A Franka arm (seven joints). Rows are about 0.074 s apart.
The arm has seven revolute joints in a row. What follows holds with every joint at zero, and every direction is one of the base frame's.
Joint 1 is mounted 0.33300 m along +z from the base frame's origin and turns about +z.
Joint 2 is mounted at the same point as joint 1 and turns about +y.
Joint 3 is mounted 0.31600 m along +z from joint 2 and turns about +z.
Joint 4 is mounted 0.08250 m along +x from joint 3 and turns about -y.
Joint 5 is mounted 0.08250 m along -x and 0.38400 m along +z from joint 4 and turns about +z.
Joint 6 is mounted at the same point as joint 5 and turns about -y.
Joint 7 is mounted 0.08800 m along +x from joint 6 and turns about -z.
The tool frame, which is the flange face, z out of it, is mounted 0.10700 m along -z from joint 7; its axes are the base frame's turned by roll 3.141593, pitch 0.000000 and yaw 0.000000 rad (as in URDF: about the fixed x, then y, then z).
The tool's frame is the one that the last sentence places.
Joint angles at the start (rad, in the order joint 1, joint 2, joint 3, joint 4, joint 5, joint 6, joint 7):
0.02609, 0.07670, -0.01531, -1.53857, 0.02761, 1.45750, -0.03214
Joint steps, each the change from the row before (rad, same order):
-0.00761, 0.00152, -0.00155, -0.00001, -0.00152, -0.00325, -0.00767
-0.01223, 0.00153, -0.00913, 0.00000, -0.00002, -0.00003, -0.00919
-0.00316, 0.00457, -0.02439, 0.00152, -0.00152, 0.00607, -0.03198
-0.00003, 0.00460, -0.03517, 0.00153, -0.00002, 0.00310, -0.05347
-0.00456, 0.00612, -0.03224, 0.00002, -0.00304, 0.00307, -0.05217
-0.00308, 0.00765, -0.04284, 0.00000, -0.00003, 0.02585, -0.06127
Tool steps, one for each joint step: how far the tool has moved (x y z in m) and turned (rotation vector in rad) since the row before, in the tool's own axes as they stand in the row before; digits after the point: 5 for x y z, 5 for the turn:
-0.00001, 0.00533, 0.00094, -0.00002, -0.00455, 0.00160
-0.00004, 0.01187, 0.00050, 0.00275, -0.00090, 0.01201
0.00126, 0.01530, 0.00075, 0.00056, 0.00375, -0.00430
0.00002, 0.01916, 0.00096, 0.00219, 0.00115, -0.01828
-0.00069, 0.02049, 0.00245, -0.00026, -0.00226, -0.01502
0.00006, 0.02545, 0.00119, -0.00238, 0.01915, -0.01524

